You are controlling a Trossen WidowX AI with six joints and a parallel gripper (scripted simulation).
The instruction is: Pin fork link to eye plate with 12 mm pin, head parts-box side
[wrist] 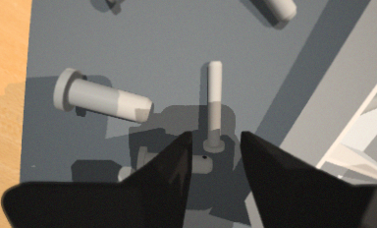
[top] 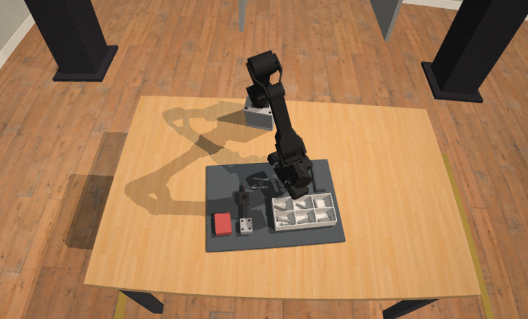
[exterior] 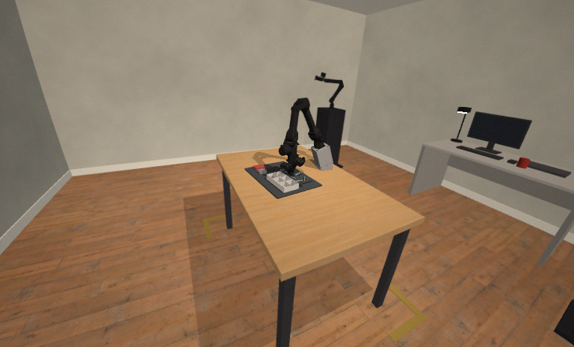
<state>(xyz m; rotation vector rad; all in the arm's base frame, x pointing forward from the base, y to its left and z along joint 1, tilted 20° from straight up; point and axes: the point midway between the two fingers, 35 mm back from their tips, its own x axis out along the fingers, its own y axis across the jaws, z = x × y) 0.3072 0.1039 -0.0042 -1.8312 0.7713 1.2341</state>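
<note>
Now: hand 5 cm above the pale pin, 4 cm to the left of it and 1 cm past it. The rest, counted from my hand: dark eye plate bar 14 cm to the right, 8 cm ahead, 5 cm below; then long black bar 12 cm to the left, 5 cm below, 2 cm behind; then white parts box 10 cm ahead, 6 cm to the left, 5 cm below.
</note>
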